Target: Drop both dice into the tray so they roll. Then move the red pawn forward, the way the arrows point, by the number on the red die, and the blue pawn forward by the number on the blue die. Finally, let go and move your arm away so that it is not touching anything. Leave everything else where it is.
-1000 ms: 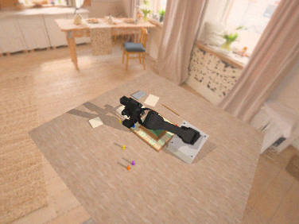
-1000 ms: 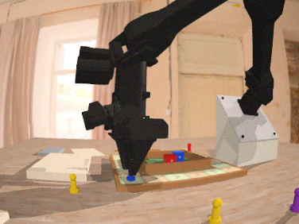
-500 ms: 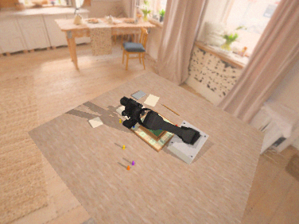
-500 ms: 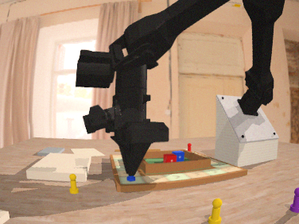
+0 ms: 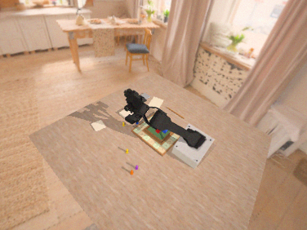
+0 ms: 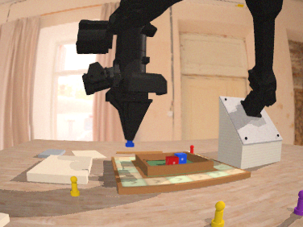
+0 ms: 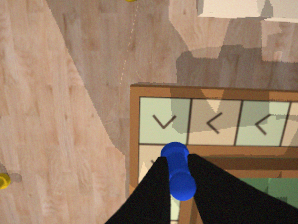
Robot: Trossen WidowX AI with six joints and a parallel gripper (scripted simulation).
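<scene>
The green tray is 110 mm behind my gripper tip, 120 mm to the right of it and 90 mm below it. Round my gripper tip: purple pawn: 210 mm behind, 190 mm to the left, 80 mm below; blue pawn: right at my gripper tip; cream block: 150 mm ahead, 120 mm to the right, 80 mm below.
</scene>
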